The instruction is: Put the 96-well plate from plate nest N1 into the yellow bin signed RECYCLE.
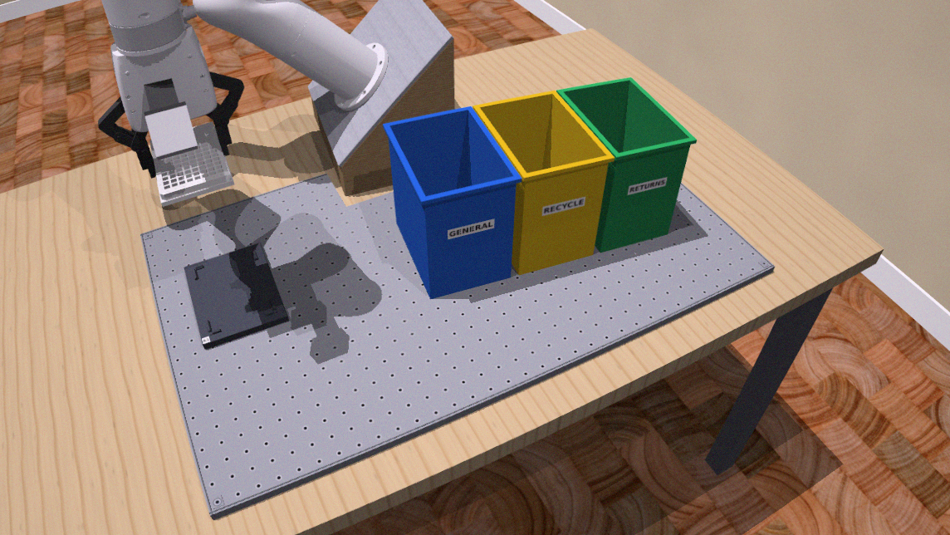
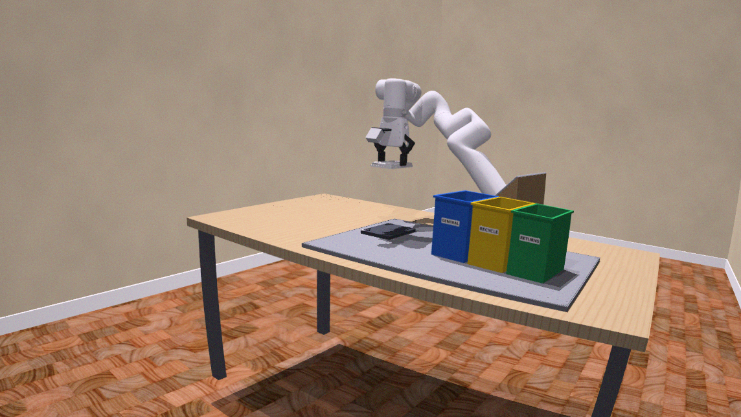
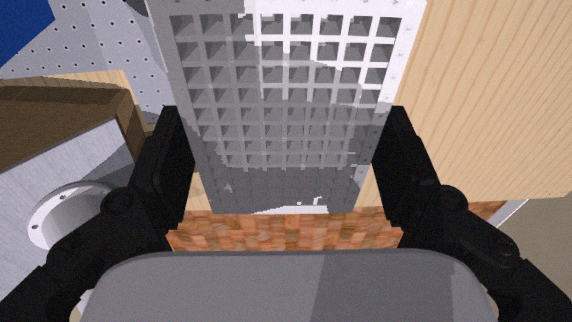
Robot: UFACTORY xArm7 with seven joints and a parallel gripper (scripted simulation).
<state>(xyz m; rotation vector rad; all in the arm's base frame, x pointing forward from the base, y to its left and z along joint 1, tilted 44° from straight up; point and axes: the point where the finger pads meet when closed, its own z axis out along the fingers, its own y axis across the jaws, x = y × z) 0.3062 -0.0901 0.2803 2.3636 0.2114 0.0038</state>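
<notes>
My gripper is now 10 mm past the yellow recycle bin, 450 mm to the right of it and 160 mm above it. Also, from my hand: blue general bin (320 mm to the left, 160 mm below); then white 96-well plate (10 mm below); then plate nest N1 (240 mm below).
</notes>
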